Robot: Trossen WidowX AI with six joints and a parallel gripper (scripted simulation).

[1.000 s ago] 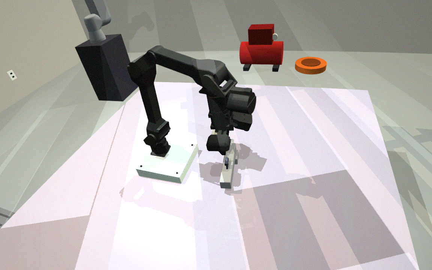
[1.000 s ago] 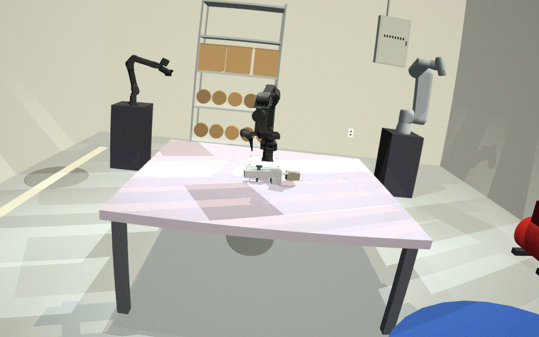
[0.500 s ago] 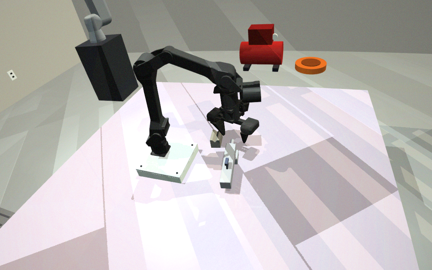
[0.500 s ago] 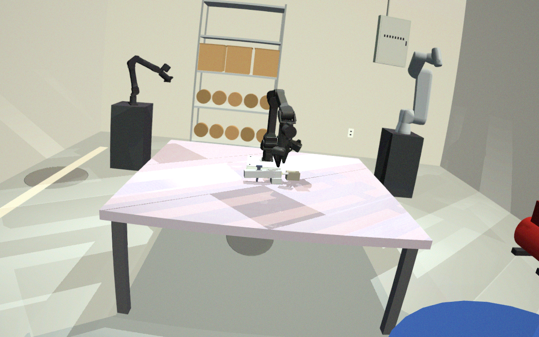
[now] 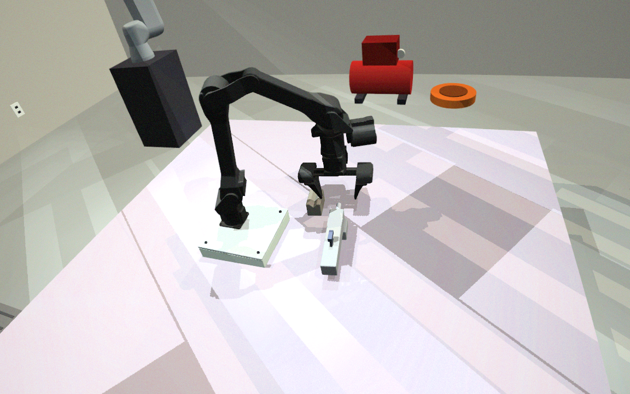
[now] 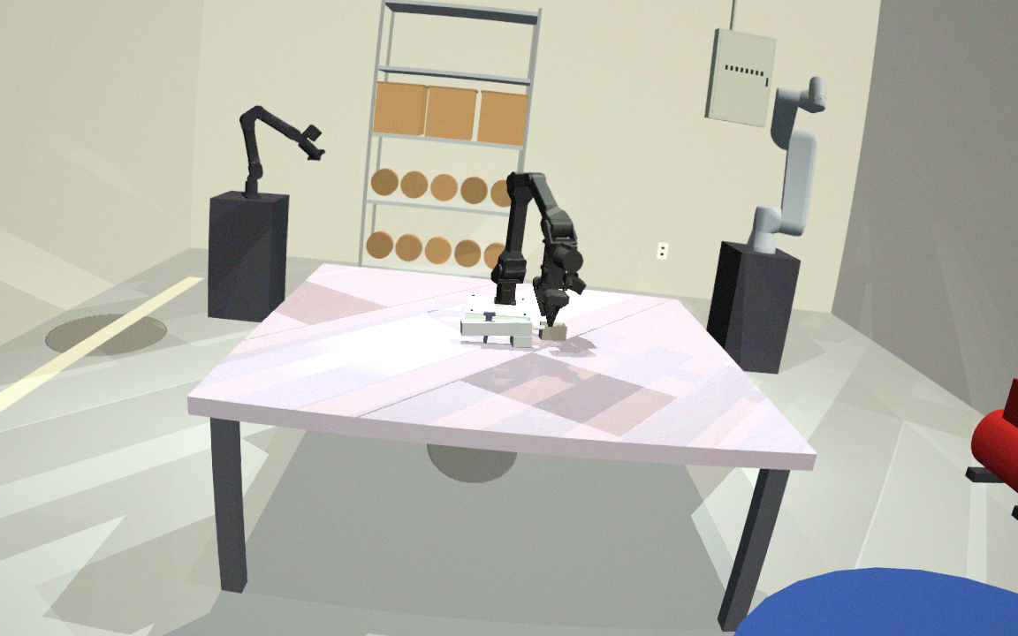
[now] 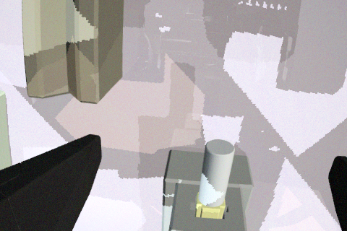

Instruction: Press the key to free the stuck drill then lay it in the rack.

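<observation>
Now: the drill 7 cm to the right of my gripper tip, 2 cm below it and 1 cm ahead of it. Round my gripper tip: dark blue key: 15 cm to the right, 2 cm below, 2 cm ahead; then rack: 8 cm behind, 5 cm below, 3 cm to the left; then pale housing block: 12 cm to the right, 3 cm below, 2 cm ahead.
</observation>
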